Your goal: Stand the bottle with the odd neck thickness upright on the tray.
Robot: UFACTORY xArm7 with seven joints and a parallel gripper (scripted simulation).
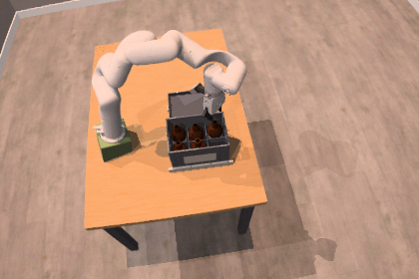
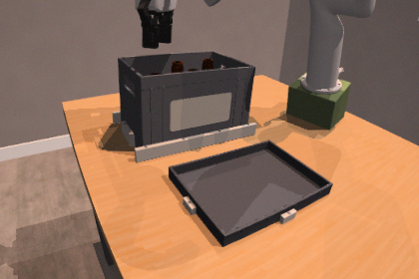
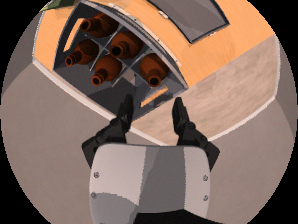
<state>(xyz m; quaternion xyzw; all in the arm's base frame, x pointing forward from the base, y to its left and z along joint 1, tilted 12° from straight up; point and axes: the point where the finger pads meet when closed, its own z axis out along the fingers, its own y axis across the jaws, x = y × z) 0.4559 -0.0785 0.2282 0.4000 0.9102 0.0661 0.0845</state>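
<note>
My gripper is now 150 mm above the glass bottle. From my hand the other things lie so: crate (160 mm below, 90 mm behind, 40 mm to the right); dark tray (230 mm to the left, 230 mm below, 90 mm behind).
</note>
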